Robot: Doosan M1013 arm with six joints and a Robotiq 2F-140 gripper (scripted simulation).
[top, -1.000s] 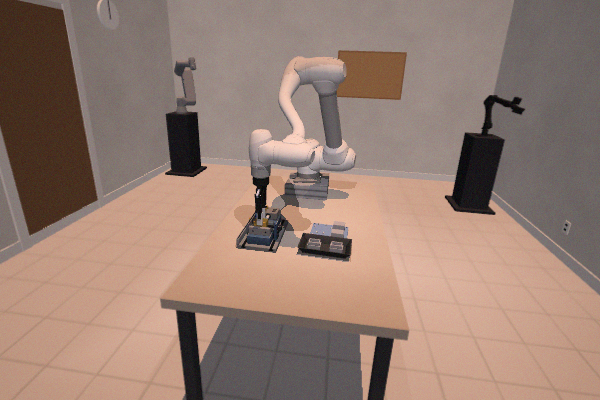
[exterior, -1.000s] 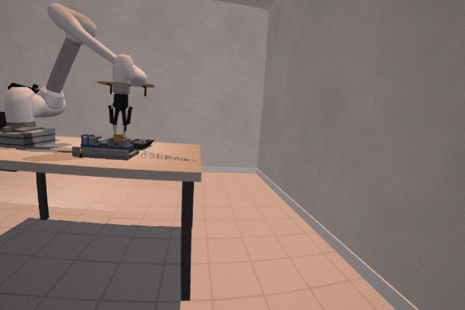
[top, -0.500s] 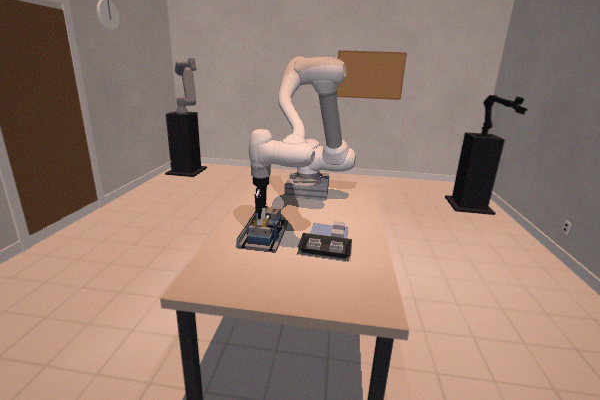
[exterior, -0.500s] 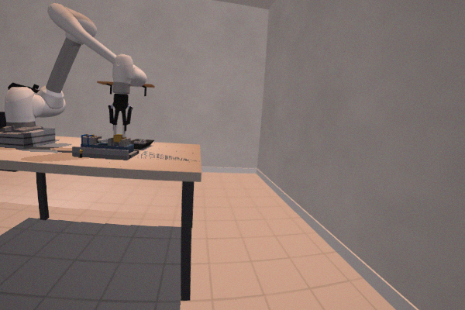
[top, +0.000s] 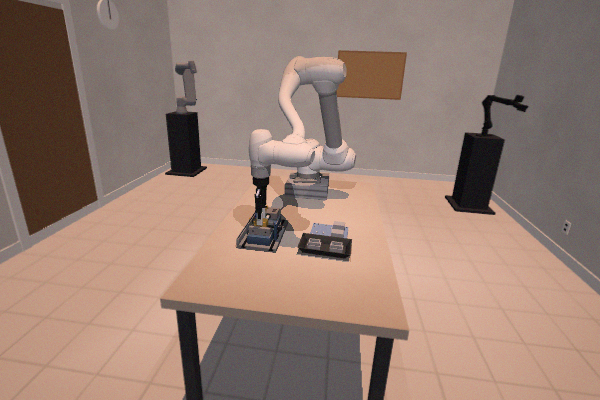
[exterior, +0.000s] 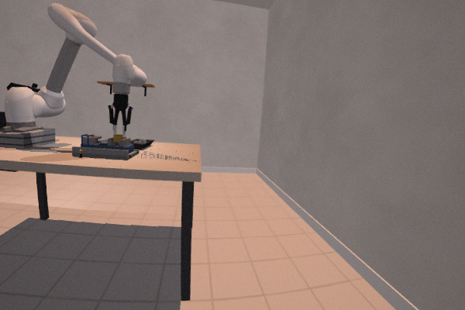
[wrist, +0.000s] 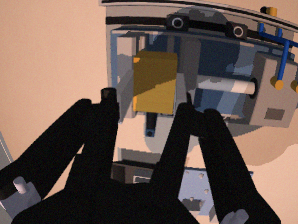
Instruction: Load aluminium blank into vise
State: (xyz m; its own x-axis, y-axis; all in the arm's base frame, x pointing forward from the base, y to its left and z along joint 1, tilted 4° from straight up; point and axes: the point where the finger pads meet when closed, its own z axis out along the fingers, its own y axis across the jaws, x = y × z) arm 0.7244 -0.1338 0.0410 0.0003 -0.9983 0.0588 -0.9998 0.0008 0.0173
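Right now my hand is 150 mm past the vise plate, 320 mm to the right of it and 130 mm above it. From my hand the other things lie so: vise 70 mm behind, 100 mm below; then piston rod 90 mm behind, 60 mm below; then brass blank 40 mm below.
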